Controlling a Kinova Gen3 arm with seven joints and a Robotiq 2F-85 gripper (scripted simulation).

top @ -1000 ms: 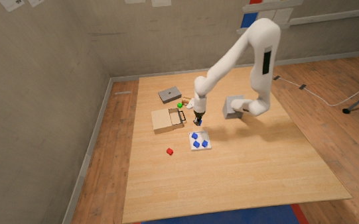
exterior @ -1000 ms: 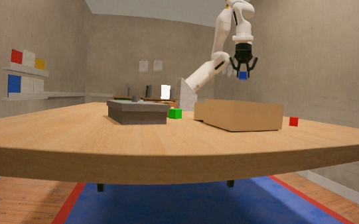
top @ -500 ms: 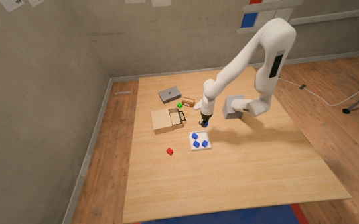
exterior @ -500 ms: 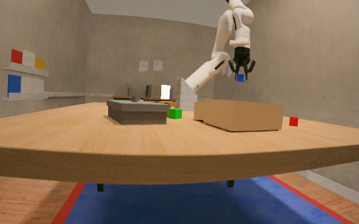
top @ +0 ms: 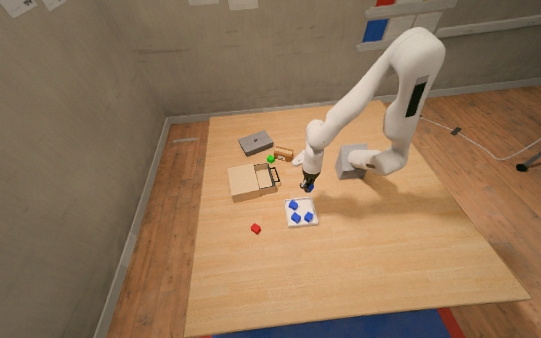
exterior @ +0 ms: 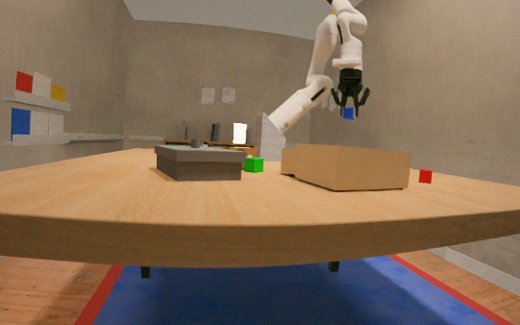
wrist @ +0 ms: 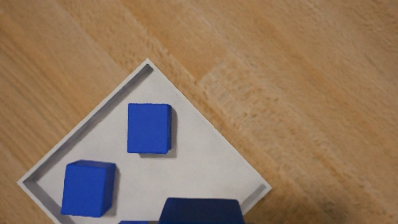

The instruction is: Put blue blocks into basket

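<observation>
Now: hand 17 cm above the white basket, 4 cm short of it and 3 cm to the right of it. From my hand the other things lie so: red block (27 cm ahead, 17 cm below, 7 cm to the left); then light wooden cabinet (24 cm ahead, 20 cm to the right, 15 cm below); then drawer (20 cm to the right, 19 cm ahead, 16 cm below).
</observation>
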